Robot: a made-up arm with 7 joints. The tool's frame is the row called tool.
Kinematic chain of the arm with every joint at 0, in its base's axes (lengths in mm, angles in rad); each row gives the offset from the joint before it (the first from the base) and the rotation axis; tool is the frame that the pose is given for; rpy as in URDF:
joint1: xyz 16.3 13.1 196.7 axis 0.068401 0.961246 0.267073
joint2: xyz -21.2 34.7 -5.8 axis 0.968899 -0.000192 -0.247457
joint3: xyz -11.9 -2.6 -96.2 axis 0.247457 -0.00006 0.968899
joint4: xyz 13.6 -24.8 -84.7 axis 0.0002 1 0.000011
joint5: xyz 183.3 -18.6 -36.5 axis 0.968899 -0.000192 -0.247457
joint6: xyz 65.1 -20.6 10.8 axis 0.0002 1 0.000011
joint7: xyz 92.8 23 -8.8 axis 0.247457 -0.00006 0.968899
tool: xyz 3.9 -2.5 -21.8 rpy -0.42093 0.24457 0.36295
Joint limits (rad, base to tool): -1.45..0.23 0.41..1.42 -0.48..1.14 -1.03..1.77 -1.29..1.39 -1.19..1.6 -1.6..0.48
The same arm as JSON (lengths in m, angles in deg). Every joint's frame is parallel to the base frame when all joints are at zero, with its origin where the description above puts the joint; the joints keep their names.
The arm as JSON. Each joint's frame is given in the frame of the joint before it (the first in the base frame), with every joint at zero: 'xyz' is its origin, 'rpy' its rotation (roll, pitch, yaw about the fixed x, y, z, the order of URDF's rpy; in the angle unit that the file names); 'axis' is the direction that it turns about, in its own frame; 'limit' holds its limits. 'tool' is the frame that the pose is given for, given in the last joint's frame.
{"units": {"length": "m", "angle": "deg"}, "joints": [{"name": "joint1", "type": "revolute", "origin": {"xyz": [0.0163, 0.0131, 0.1967], "rpy": [0.0, 0.0, 0.0]}, "axis": [0.068403, 0.961235, 0.26711], "limit": {"lower": -83.08, "upper": 13.18}}, {"name": "joint2", "type": "revolute", "origin": {"xyz": [-0.0212, 0.0347, -0.0058], "rpy": [0.0, 0.0, 0.0]}, "axis": [0.968889, -0.0002, -0.247497], "limit": {"lower": 23.49, "upper": 81.36}}, {"name": "joint3", "type": "revolute", "origin": {"xyz": [-0.0119, -0.0026, -0.0962], "rpy": [0.0, 0.0, 0.0]}, "axis": [0.247497, -0.0001, 0.968889], "limit": {"lower": -27.5, "upper": 65.32}}, {"name": "joint4", "type": "revolute", "origin": {"xyz": [0.0136, -0.0248, -0.0847], "rpy": [0.0, 0.0, 0.0]}, "axis": [0.0002, 1.0, 0.0], "limit": {"lower": -59.01, "upper": 101.41}}, {"name": "joint5", "type": "revolute", "origin": {"xyz": [0.1833, -0.0186, -0.0365], "rpy": [0.0, 0.0, 0.0]}, "axis": [0.968889, -0.0002, -0.247497], "limit": {"lower": -73.91, "upper": 79.64}}, {"name": "joint6", "type": "revolute", "origin": {"xyz": [0.0651, -0.0206, 0.0108], "rpy": [0.0, 0.0, 0.0]}, "axis": [0.0002, 1.0, 0.0], "limit": {"lower": -68.18, "upper": 91.67}}, {"name": "joint7", "type": "revolute", "origin": {"xyz": [0.0928, 0.023, -0.0088], "rpy": [0.0, 0.0, 0.0]}, "axis": [0.247497, -0.0001, 0.968889], "limit": {"lower": -91.67, "upper": 27.5}}], "tool": {"origin": {"xyz": [0.0039, -0.0025, -0.0218], "rpy": [-24.12, 14.01, 20.8]}}}
